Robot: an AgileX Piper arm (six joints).
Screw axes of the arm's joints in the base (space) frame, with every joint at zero. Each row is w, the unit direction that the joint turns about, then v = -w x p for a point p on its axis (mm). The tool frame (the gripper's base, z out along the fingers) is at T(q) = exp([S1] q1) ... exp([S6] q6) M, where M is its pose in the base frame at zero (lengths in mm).
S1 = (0, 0, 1, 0.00, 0.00, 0.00)
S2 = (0, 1, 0, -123.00, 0.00, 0.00)
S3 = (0, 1, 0, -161.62, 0.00, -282.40)
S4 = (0.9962, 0, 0.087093, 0.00, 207.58, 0.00)
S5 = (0, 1, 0, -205.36, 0.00, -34.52)
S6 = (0.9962, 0, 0.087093, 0.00, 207.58, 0.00)
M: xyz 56.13 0.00 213.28 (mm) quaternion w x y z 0.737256 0 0.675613 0
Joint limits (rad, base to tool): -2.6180..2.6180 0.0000..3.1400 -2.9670..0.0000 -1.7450..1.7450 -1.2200..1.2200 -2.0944..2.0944
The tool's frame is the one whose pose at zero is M.
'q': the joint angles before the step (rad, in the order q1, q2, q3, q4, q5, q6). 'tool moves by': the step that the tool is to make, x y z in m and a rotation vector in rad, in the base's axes. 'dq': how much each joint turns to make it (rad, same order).
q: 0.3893 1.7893 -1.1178 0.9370 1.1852 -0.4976
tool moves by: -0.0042 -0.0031 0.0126 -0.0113 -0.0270 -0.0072
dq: 0.0000 -0.0441 0.0001 -0.0254 0.0004 0.0312
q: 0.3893 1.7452 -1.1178 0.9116 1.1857 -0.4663
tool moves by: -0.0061 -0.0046 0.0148 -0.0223 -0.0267 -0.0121
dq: 0.0001 -0.0542 0.0000 -0.0393 0.0038 0.0494
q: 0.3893 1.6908 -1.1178 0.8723 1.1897 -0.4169
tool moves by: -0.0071 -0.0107 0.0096 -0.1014 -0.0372 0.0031
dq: 0.0001 -0.0544 0.0003 -0.1272 0.0075 0.0787
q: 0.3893 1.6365 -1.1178 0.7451 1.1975 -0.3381
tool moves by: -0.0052 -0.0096 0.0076 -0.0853 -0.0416 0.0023
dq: 0.0000 -0.0438 -0.0001 -0.1078 0.0063 0.0552
